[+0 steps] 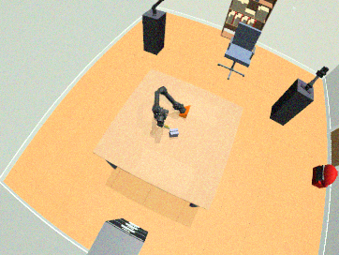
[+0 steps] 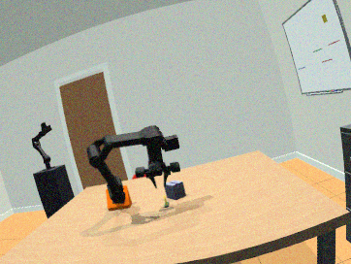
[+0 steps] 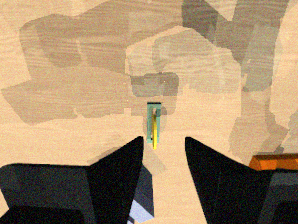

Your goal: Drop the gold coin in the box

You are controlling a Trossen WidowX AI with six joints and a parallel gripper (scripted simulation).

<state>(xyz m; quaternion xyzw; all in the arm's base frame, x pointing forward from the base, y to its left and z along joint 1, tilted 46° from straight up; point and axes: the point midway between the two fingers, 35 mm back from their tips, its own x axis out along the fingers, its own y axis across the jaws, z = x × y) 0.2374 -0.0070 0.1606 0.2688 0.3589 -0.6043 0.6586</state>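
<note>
My gripper tip is 4 cm to the right of the gold coin and 7 cm above it.
</note>
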